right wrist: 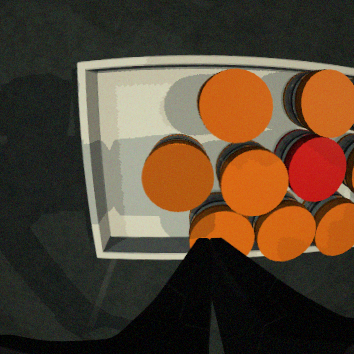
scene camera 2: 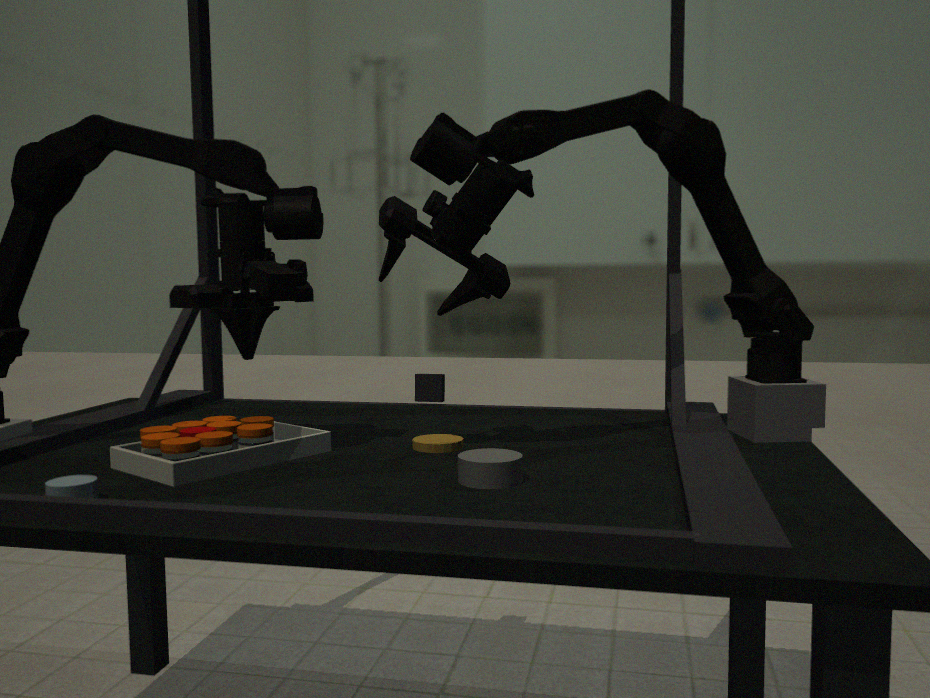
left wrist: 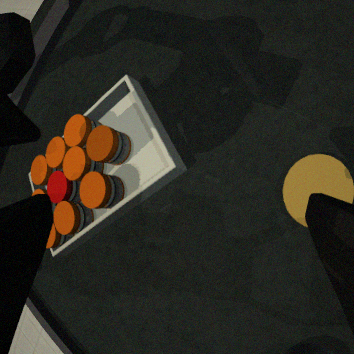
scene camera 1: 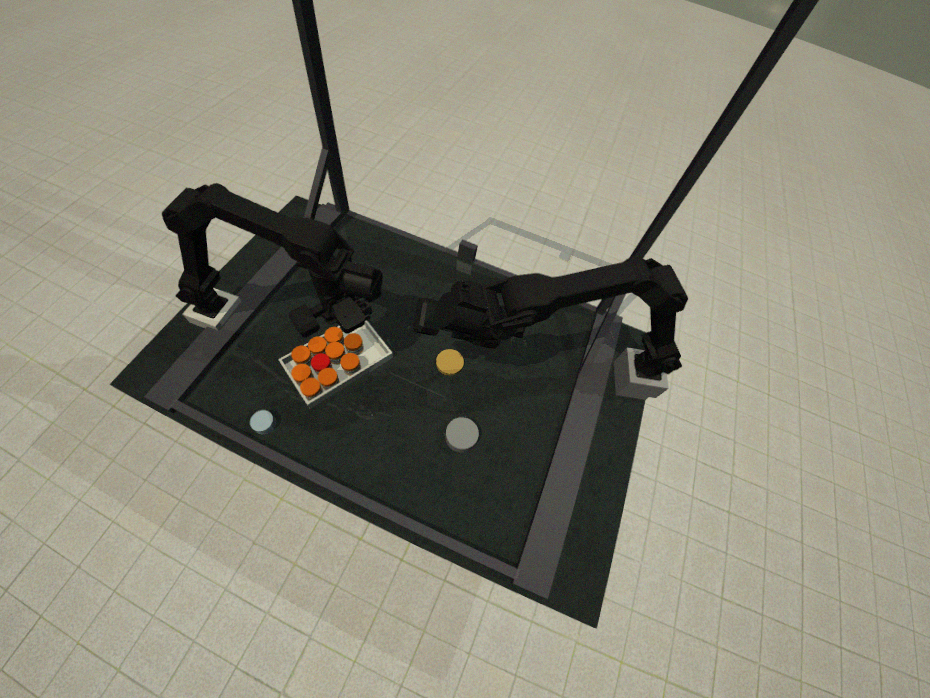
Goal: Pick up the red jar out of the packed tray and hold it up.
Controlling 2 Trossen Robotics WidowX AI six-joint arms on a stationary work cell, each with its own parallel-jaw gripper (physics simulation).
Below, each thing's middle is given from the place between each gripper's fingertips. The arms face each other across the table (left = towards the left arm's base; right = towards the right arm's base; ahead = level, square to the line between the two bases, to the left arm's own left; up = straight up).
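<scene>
The white tray [scene camera 1: 373, 350] is 30 mm to the right of my right hand, 30 mm ahead of it and 140 mm below it. From that same right hand, I find the pale blue disc [scene camera 2: 85, 486] 140 mm to the right, 220 mm ahead and 120 mm below, and the yellow disc [scene camera 2: 432, 443] 250 mm to the left, 10 mm behind and 120 mm below. My right gripper itself is 100 mm above the red jar [right wrist: 312, 161], 60 mm short of it and 50 mm to the left of it.
Counted from my left hand, the white tray is 240 mm to the right, 20 mm ahead and 220 mm below. The grey cylinder [scene camera 2: 490, 468] is 90 mm to the left of my left hand, 160 mm ahead of it and 190 mm below it, whereas the red jar is 270 mm to the right of that hand, 50 mm ahead of it and 180 mm below it. As for the yellow disc, my left gripper is 200 mm above it, 40 mm to the right of it and 30 mm past it.
</scene>
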